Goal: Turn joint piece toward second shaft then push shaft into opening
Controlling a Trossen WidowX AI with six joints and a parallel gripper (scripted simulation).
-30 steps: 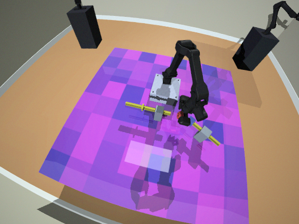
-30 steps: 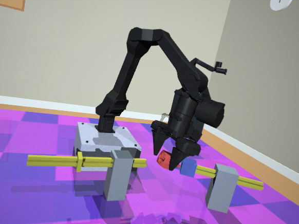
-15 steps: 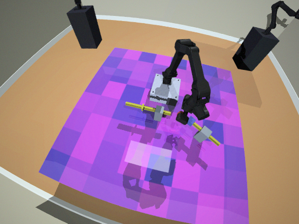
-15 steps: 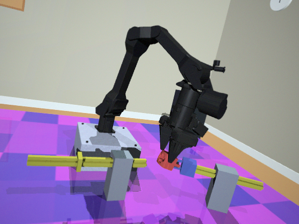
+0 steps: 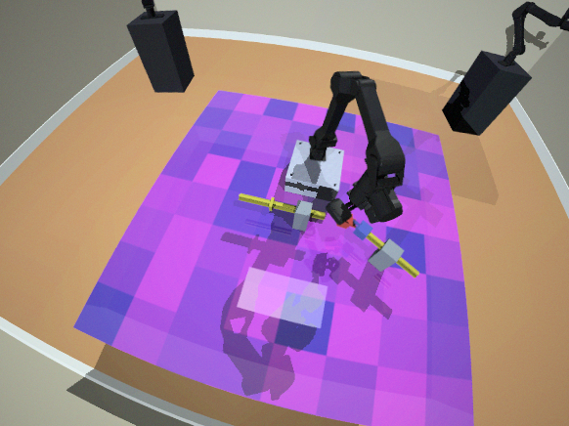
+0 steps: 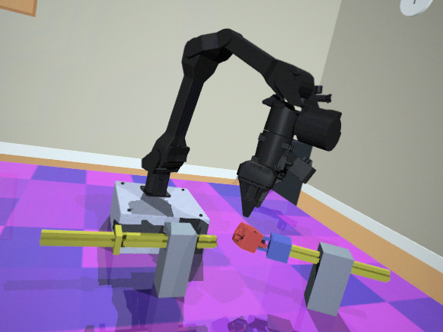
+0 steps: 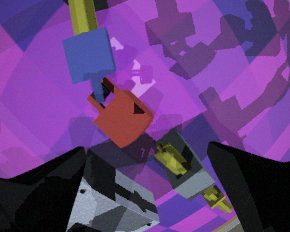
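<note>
My gripper tip is 6 cm above the red joint piece, 2 cm to the right of it and 1 cm past it.
</note>
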